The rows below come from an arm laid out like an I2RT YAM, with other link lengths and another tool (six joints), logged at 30 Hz.
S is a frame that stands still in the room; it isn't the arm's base.
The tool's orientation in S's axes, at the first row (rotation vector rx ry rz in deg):
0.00, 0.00, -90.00
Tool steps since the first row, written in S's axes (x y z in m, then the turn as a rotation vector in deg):
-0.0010, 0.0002, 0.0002, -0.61, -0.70, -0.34
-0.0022, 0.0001, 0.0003, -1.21, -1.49, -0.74
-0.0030, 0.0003, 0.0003, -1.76, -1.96, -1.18
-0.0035, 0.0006, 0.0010, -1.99, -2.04, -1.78
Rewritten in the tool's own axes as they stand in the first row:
-0.0002, -0.0010, 0.0002, 0.70, -0.61, -0.34
-0.0001, -0.0022, 0.0003, 1.49, -1.21, -0.74
-0.0003, -0.0030, 0.0003, 1.96, -1.76, -1.18
-0.0006, -0.0035, 0.0010, 2.04, -1.99, -1.78

